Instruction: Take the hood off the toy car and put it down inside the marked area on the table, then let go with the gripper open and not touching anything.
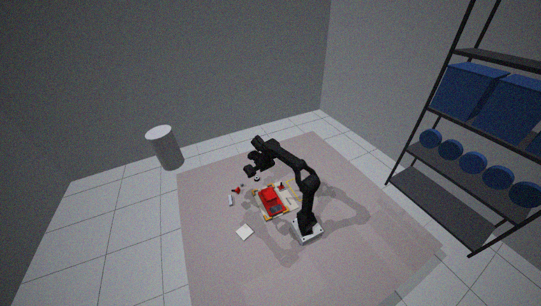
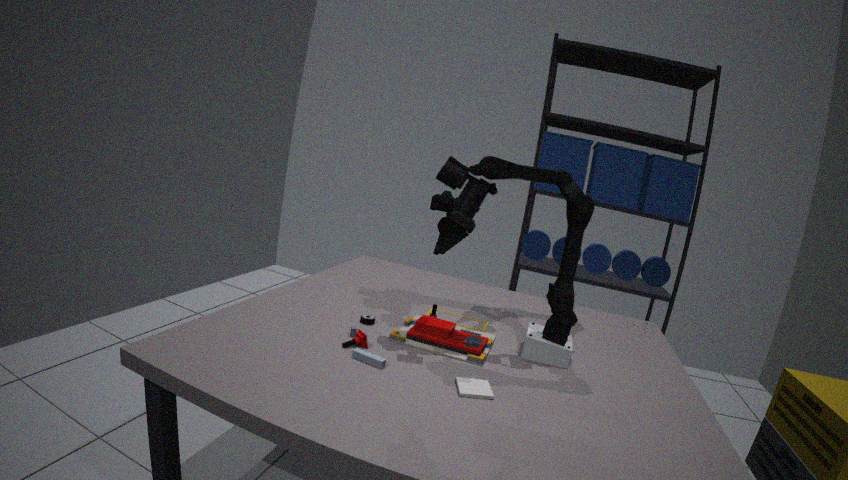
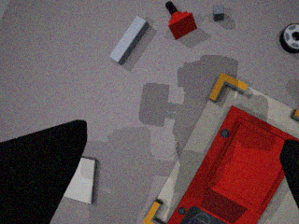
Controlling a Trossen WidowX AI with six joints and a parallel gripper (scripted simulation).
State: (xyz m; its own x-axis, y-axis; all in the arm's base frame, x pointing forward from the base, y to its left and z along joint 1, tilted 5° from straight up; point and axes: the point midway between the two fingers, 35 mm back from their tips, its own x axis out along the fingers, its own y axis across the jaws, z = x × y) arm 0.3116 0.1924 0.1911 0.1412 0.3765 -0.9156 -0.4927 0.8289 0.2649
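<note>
My gripper tip is now 22 cm above the grey engine block and 7 cm to the left of it. The rest, counted from my gripper tip: white square tile: 24 cm below, 20 cm behind, 12 cm to the left; then grey bar: 24 cm below, 18 cm to the left, 4 cm ahead; then black wheel: 24 cm below, 18 cm ahead, 3 cm to the right.
</note>
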